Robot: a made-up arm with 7 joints.
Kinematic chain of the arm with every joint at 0, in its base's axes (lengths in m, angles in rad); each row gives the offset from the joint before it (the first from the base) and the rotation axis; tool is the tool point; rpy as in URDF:
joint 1: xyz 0 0 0.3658 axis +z
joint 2: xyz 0 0 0 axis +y
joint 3: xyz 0 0 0.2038 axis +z
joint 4: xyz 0.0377 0 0 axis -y
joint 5: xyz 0.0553 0 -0.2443 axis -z
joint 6: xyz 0 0 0 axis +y
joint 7: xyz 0.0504 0 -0.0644 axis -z
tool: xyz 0 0 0 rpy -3.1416 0 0
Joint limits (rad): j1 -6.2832..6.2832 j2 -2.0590..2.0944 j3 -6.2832..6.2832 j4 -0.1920..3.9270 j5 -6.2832..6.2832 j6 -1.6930..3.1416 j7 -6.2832..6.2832
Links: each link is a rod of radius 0.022 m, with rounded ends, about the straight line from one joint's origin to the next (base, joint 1, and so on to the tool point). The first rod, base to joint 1, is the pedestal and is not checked.
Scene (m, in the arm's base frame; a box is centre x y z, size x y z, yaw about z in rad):
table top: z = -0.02
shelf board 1: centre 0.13 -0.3 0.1 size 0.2 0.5 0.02 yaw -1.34
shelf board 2: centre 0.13 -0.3 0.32 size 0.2 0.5 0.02 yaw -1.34
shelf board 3: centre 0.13 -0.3 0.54 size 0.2 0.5 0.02 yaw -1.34
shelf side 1: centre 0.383 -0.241 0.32 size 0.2 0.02 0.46 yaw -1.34
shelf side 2: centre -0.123 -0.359 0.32 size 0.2 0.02 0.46 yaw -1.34
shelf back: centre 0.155 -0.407 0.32 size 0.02 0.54 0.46 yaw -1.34
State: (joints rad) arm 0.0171 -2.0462 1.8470 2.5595 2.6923 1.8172 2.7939
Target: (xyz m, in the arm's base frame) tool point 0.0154 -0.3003 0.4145
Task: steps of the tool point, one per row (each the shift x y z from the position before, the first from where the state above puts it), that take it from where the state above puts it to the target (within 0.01 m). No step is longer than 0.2 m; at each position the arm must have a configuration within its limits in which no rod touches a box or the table.
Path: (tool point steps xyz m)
1: 0.0272 0.1642 0.0615
2: 0.0866 0.1349 0.0945
3: 0.1323 0.0729 0.1139
4: 0.1475 -0.0088 0.1141
5: 0.1251 -0.0882 0.0934
6: 0.0706 -0.1421 0.0548
7: 0.0031 -0.1543 0.0066
8: -0.0531 -0.1234 -0.0408
9: -0.0770 -0.0637 -0.0769
10: -0.0612 -0.0004 -0.0931
11: 0.0011 -0.0359 0.0139
12: 0.0066 -0.0405 0.0051
13: 0.0122 -0.0423 -0.0047
14: 0.0176 -0.0411 -0.0143

